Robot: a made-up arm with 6 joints.
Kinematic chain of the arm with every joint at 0, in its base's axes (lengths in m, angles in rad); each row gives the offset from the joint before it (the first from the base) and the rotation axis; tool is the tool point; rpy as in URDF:
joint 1: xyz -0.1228 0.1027 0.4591 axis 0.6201 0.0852 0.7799
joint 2: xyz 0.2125 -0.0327 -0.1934 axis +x
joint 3: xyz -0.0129 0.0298 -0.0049 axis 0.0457 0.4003 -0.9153
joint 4: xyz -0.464 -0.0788 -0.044 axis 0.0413 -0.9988 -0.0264
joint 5: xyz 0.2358 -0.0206 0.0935 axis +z
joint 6: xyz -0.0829 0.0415 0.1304 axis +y
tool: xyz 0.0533 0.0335 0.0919 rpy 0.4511 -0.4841 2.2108
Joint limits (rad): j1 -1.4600..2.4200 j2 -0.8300..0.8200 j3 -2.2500..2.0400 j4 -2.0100..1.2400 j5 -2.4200..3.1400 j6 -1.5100..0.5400
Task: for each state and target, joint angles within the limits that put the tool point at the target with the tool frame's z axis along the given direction. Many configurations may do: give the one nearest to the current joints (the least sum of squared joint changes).
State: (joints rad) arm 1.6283 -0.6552 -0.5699 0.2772 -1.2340 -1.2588
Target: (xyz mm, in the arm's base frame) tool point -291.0 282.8 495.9 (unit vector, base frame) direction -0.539 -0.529 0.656
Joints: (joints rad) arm 2.0626 -0.6992 -0.4938 -0.4955 -1.7582 -1.2661
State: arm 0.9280 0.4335 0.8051 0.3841 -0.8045 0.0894
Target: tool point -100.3 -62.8 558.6 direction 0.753 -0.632 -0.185
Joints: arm 1.0554 0.0720 0.2637 0.4549 -1.0310 0.5400
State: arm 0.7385 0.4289 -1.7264 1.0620 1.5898 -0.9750
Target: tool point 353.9 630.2 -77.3 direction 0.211 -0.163 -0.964
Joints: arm 1.3760 0.5537 -2.0595 0.9729 1.4256 -0.1265
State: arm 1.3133 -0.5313 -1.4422 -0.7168 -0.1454 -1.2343
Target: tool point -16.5 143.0 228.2 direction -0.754 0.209 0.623
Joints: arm 0.7341 -0.8300 -1.1858 -0.9812 -0.6182 -1.2856
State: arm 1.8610 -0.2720 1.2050 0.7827 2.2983 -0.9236
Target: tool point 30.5 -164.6 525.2 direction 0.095 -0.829 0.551
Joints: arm 1.9809 0.0179 0.7250 0.5537 2.7139 -0.1190
